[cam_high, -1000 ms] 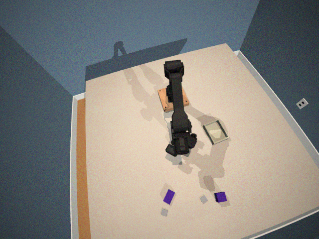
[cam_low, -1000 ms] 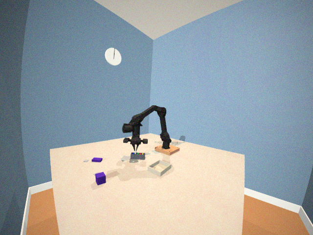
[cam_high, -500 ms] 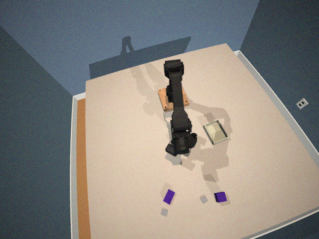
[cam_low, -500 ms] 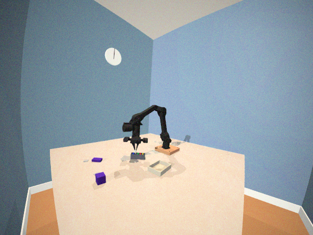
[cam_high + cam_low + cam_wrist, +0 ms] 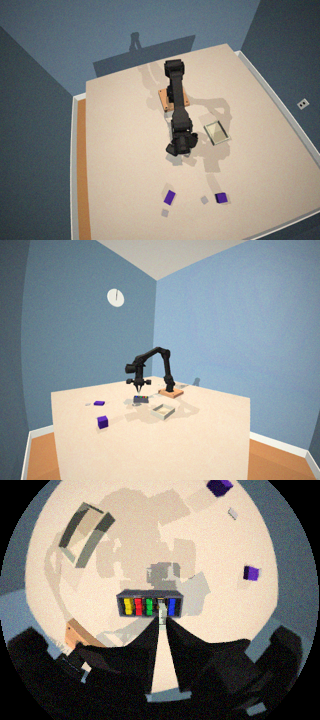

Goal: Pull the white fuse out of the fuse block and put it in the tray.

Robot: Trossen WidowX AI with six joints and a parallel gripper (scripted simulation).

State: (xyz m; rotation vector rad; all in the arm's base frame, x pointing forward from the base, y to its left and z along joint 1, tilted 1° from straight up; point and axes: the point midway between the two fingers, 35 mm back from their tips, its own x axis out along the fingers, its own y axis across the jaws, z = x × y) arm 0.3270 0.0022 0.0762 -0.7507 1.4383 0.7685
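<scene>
Now: the cream tray 6 cm behind my gripper tip, 23 cm to the left of it and 7 cm below it. The rest, counted from my gripper tip: purple slab (27 cm ahead, 8 cm to the right, 7 cm below); then white fuse (1 cm below); then purple cube (30 cm ahead, 18 cm to the left, 5 cm below).
</scene>
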